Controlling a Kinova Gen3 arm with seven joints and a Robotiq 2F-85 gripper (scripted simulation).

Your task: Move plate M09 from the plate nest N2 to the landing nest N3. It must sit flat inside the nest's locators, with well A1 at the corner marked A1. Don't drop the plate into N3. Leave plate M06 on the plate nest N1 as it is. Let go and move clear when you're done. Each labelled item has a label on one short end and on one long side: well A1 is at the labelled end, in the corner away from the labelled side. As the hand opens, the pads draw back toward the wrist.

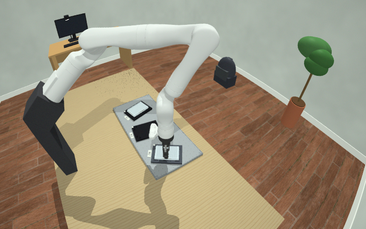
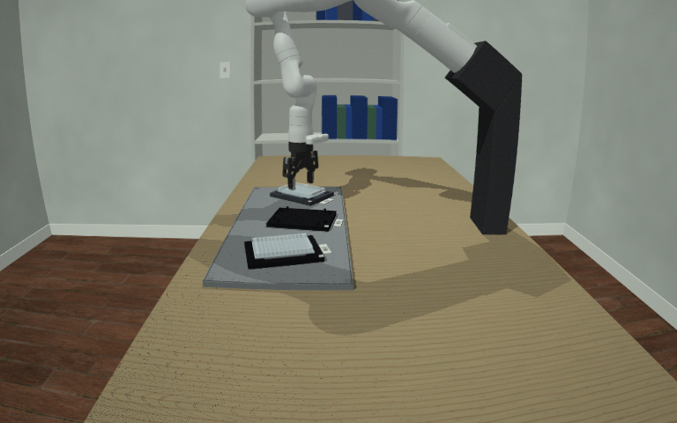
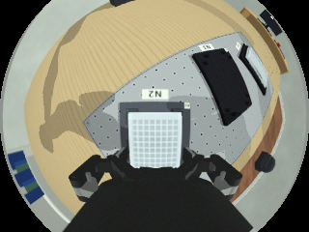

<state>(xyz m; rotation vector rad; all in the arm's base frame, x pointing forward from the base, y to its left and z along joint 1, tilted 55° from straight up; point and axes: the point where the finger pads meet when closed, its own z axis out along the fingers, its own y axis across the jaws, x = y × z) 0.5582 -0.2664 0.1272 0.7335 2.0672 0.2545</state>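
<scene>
My hand is 2 cm above the plate. The rest, counted from my hand: plate nest N2: 3 cm below; then black landing nest: 21 cm to the left, 3 cm below, 2 cm ahead; then nest label: 7 cm to the left, 7 cm behind, 4 cm below.
</scene>
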